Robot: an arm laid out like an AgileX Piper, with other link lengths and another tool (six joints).
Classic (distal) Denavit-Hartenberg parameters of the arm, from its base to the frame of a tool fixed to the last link. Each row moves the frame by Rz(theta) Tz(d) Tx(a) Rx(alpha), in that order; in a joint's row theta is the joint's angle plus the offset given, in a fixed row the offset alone. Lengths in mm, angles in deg.
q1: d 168.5, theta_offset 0, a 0, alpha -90
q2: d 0, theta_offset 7.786, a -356.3, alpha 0
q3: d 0, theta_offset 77.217, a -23.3, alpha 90
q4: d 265.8, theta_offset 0, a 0, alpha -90
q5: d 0, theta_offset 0, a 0, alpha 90
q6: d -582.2, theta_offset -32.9, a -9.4, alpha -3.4
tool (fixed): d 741.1, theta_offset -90, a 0, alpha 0
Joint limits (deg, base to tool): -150..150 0..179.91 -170..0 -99.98..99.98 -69.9..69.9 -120..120
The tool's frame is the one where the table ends.
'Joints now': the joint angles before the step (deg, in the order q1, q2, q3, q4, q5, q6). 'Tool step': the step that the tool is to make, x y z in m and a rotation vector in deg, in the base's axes. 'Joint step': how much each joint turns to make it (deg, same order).
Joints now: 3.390 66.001 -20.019 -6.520 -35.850 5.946
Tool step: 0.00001 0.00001 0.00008 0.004 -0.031 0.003
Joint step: 0.000 0.000 0.001 0.000 -0.033 0.000
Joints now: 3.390 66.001 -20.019 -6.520 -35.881 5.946
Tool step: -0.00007 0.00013 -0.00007 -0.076 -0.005 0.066
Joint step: -0.001 0.000 0.000 -0.102 -0.001 0.001
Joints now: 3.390 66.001 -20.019 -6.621 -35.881 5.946
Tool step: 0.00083 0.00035 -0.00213 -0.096 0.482 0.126
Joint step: 0.001 0.379 0.000 -0.219 0.101 0.106
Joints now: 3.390 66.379 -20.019 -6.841 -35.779 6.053
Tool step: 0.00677 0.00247 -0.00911 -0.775 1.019 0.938
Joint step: -0.001 2.647 0.000 -1.161 -1.597 0.000
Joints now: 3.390 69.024 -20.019 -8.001 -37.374 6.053
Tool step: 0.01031 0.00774 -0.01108 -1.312 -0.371 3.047
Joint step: 0.001 4.513 0.001 -3.500 -4.929 0.489
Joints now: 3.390 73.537 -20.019 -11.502 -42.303 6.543
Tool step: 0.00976 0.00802 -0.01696 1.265 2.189 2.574
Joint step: -0.001 5.143 0.000 -3.139 -3.565 2.795
